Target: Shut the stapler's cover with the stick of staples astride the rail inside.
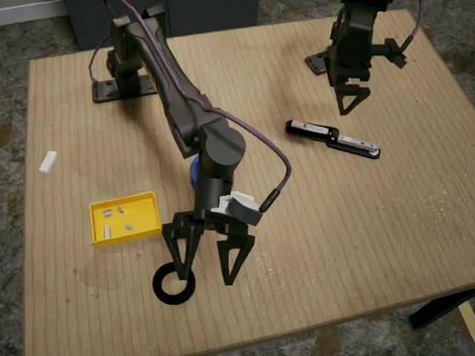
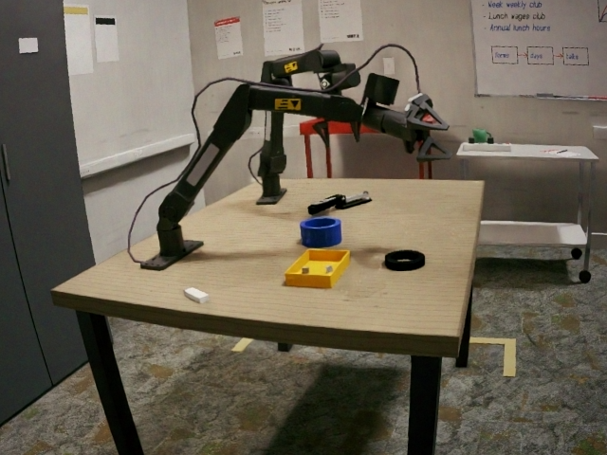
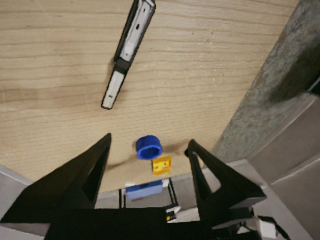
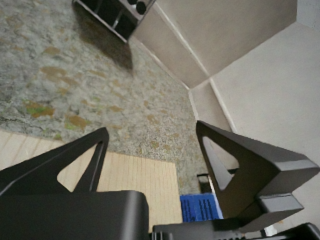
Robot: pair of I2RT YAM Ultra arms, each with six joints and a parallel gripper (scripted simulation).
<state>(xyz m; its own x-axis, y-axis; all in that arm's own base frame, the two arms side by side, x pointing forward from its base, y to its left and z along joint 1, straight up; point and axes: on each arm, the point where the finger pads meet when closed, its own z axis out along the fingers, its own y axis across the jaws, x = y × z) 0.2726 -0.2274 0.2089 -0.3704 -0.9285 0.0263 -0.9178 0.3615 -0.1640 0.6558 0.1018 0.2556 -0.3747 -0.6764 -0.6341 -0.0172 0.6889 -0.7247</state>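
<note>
My left gripper is now 6 cm past the stapler cover, 1 cm to the left of it and 18 cm above it. Round my left hand: black stapler: 3 cm behind, 4 cm to the left, 19 cm below; then yellow tray: 9 cm ahead, 49 cm to the right, 20 cm below; then blue ring: 2 cm ahead, 28 cm to the right, 18 cm below.
</note>
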